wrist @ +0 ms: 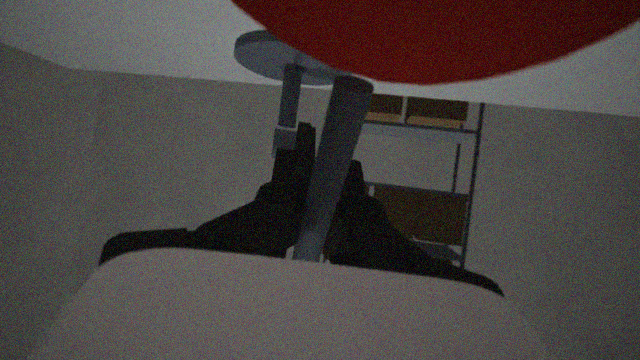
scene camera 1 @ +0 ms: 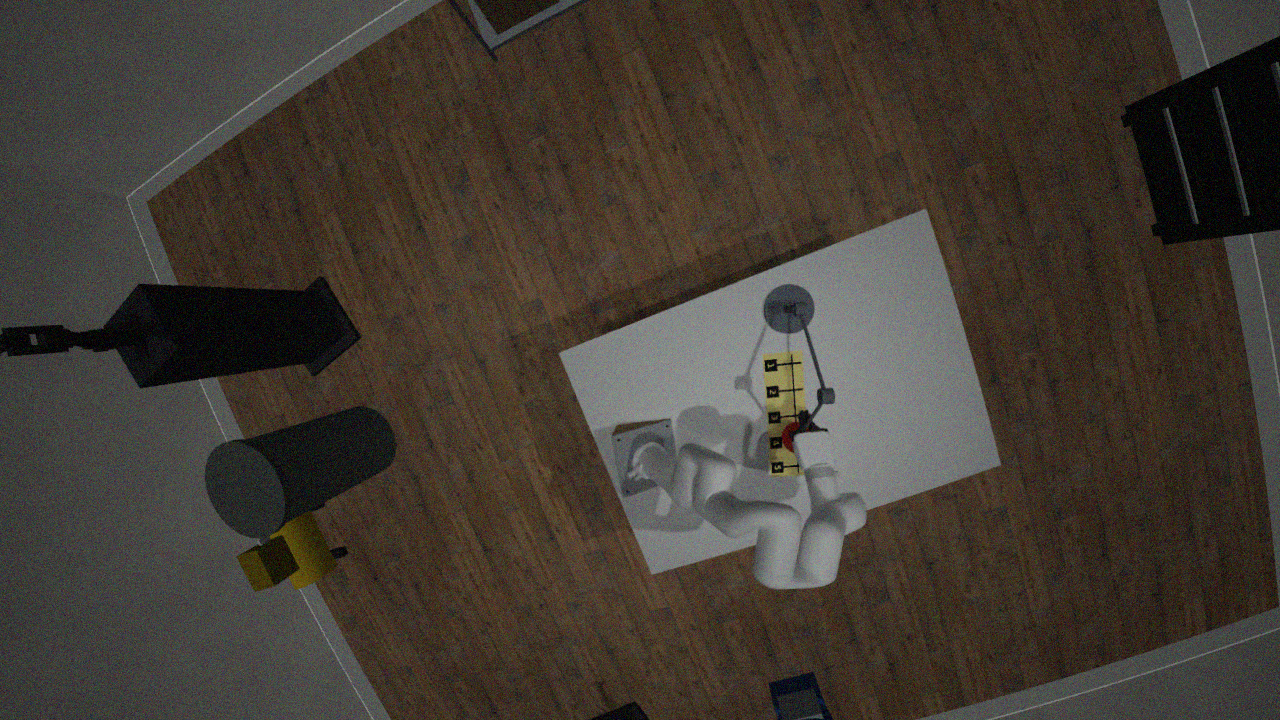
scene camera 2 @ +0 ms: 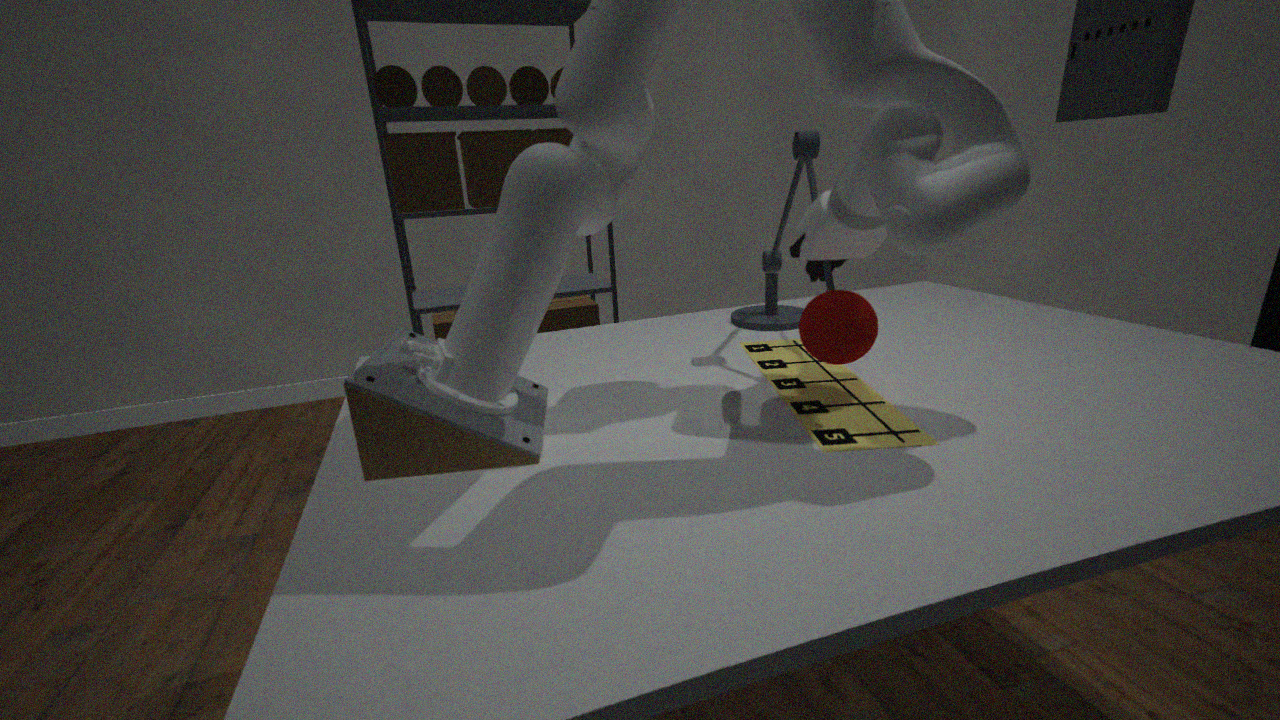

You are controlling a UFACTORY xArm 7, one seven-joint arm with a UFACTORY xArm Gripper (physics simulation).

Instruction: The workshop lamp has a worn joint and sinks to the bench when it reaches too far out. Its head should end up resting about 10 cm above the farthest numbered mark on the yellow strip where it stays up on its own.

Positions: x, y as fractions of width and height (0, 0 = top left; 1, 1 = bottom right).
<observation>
In view: the gripper (wrist: 0.49, 0.43) and a red ball head (scene camera 2: 0.65, 0.45).
The red ball head is seen too in the wrist view (wrist: 0.66, 0.14).
</observation>
